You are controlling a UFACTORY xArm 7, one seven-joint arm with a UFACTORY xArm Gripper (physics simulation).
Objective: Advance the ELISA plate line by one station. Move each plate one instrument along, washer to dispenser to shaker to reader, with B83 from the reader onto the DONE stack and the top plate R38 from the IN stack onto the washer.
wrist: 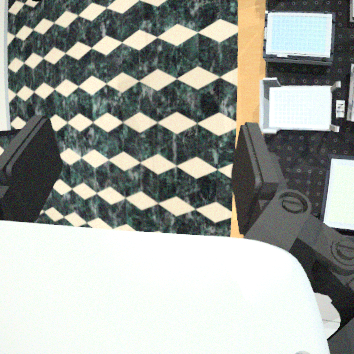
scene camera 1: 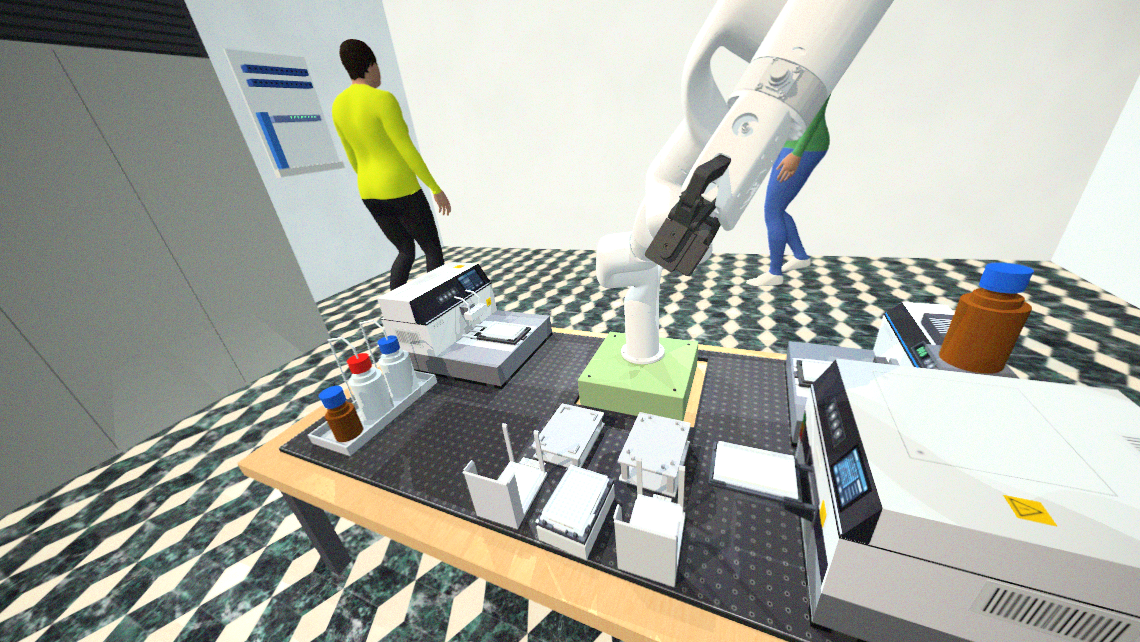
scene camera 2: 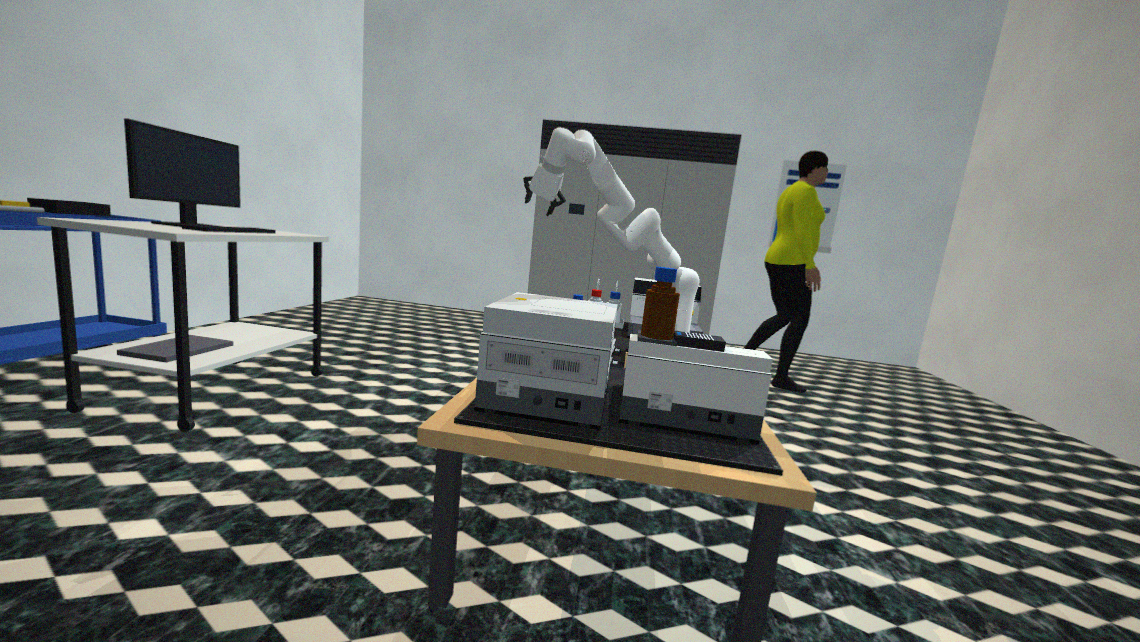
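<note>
My gripper is open and empty, high above the bench; the wrist view shows floor between its fingers. A rack beside an "IN" label holds a white plate. A pale blue plate sits on the low block beside it. A pale yellow-green plate lies on the tray in front of the large right instrument. Another rack stands left of the block. A plate sits on the back-left instrument. Plate labels are unreadable.
Two low stands are in front of the green arm base. Capped bottles stand in a tray at the left. A large brown bottle stands on the back-right instrument. People stand behind the bench.
</note>
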